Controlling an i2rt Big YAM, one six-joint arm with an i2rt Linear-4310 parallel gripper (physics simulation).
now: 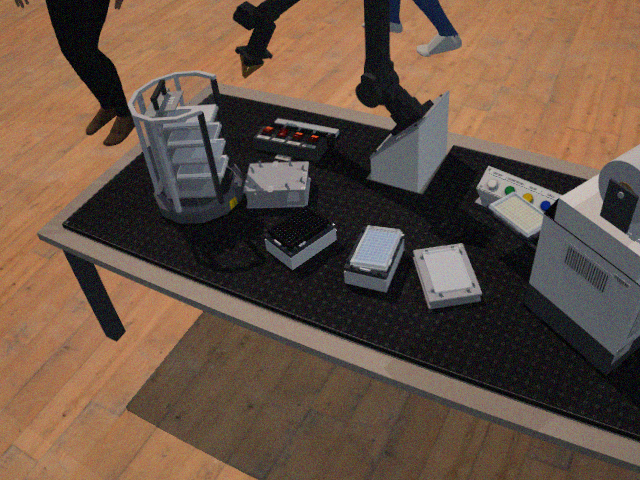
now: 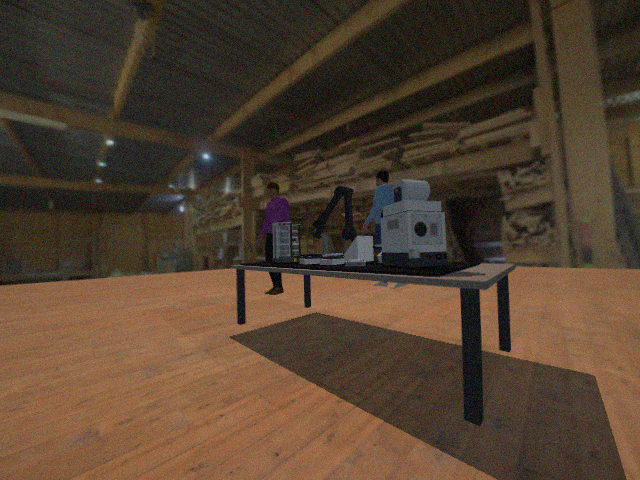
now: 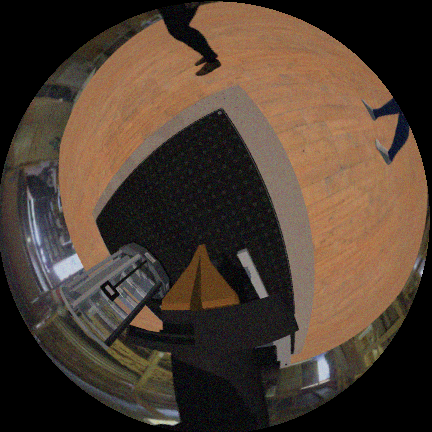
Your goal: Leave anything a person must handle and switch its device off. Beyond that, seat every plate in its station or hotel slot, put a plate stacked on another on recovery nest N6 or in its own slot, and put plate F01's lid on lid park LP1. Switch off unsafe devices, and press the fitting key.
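Observation:
My gripper (image 1: 244, 77) (image 3: 202, 247) is shut and holds nothing. I can see a black plate (image 1: 301, 226), a blue-white well plate (image 1: 377, 246) and a flat white plate (image 1: 446, 269). Image 3 does not show the black plate, hidden as it is by my gripper, and image 3 misses the flat white plate too, which is also hidden by my gripper.

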